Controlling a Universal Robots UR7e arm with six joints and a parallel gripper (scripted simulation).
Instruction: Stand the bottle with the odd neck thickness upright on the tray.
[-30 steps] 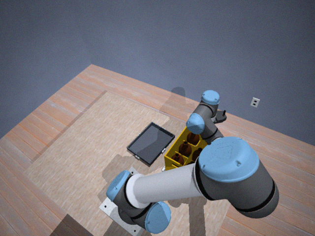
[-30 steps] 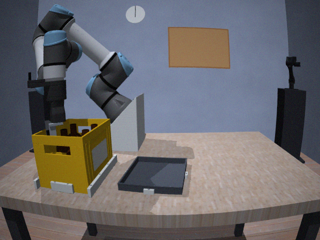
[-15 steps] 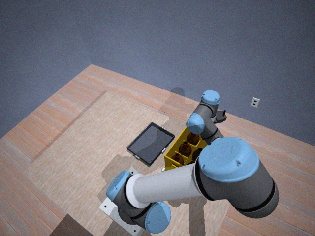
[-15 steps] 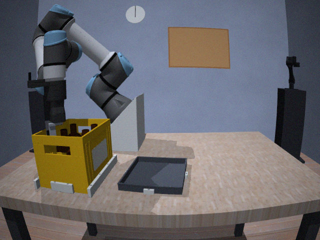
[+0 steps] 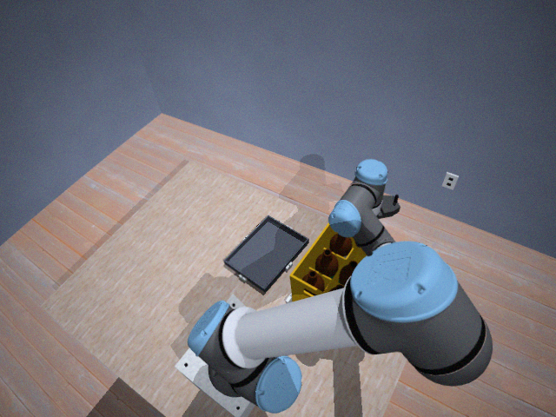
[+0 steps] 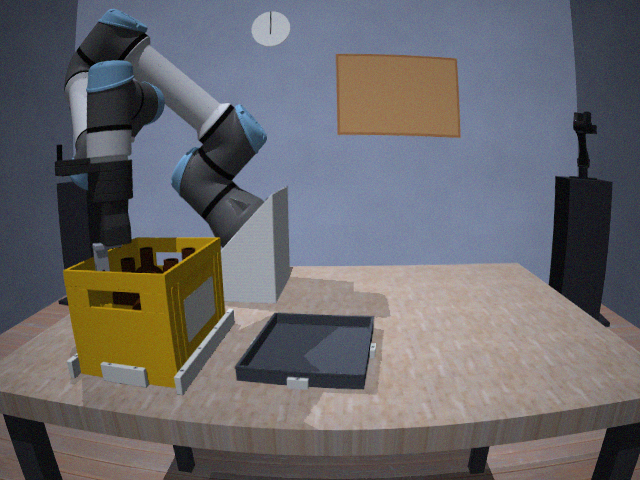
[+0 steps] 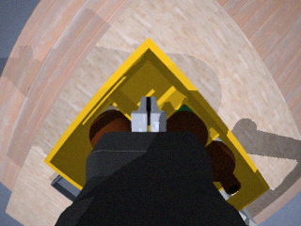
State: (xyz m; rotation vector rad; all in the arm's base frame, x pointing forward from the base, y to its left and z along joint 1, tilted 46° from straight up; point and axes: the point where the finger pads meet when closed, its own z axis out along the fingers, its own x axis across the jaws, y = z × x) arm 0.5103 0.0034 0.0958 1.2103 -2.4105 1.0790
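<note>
Now: the bottle 90 mm to the left of my hand, 70 mm below it and 10 mm behind it. From my hand the other things lie so: dark tray: 300 mm to the left, 150 mm below, 150 mm behind; then yellow crate: 90 mm behind, 80 mm below, 40 mm to the left.
</note>
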